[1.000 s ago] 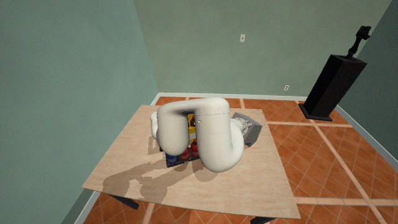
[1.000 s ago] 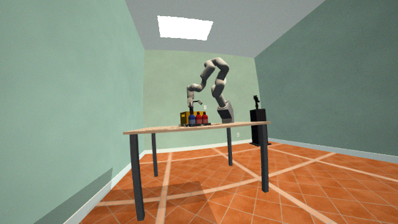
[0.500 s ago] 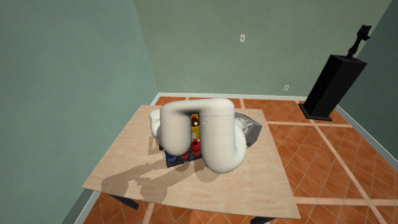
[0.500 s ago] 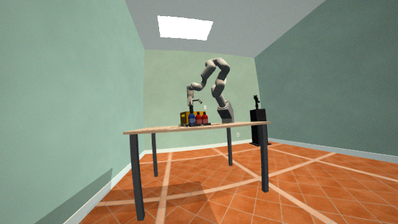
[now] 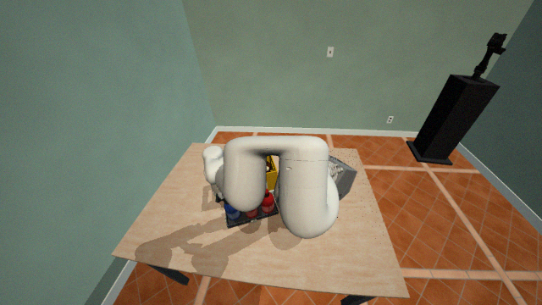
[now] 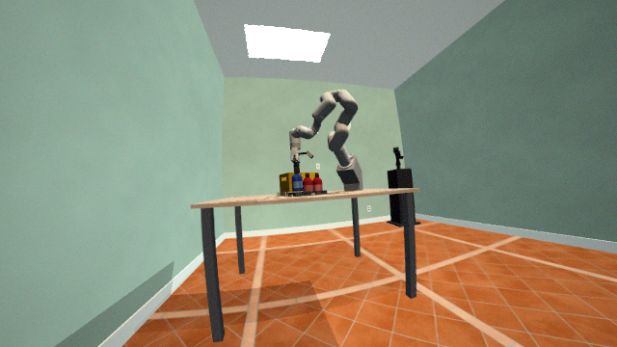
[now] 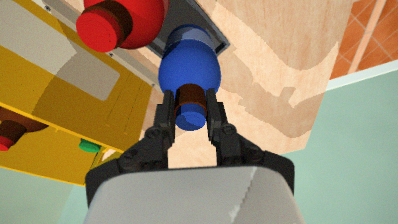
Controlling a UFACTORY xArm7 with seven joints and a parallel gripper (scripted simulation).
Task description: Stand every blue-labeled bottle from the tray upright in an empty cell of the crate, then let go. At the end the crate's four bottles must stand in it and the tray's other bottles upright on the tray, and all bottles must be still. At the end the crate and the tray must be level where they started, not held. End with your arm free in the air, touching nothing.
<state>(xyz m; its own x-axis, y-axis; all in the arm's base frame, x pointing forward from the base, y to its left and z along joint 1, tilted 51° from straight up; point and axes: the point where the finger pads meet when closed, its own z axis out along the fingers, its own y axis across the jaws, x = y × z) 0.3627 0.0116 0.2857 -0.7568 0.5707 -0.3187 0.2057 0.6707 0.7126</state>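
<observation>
My gripper is now 7 cm above the blue-labeled bottle. From my hand the other things lie so: yellow crate: 2 cm behind, 24 cm to the right, 10 cm below; dark tray: 8 cm behind, 4 cm to the right, 17 cm below.
</observation>
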